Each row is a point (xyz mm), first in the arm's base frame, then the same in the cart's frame.
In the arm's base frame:
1: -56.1 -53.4 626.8
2: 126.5 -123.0 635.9
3: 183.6 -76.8 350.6
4: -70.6 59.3 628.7
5: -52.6 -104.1 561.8
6: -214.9 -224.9 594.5
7: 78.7 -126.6 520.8
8: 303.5 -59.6 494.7
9: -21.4 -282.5 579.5
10: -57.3 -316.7 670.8
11: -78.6 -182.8 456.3
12: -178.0 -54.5 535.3
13: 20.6 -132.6 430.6
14: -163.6 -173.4 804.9
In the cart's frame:
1: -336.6 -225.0 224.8
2: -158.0 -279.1 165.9
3: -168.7 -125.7 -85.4
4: -348.5 -122.6 272.6
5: -349.2 -247.4 146.4
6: -501.2 -383.6 166.0
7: -231.5 -243.1 71.9
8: -18.1 -154.5 23.9
9: -317.5 -416.7 87.6
10: -331.5 -485.1 164.5
11: -400.4 -282.9 27.6
12: -476.5 -201.1 169.4
13: -309.2 -219.4 1.5
14: -401.2 -410.5 363.0

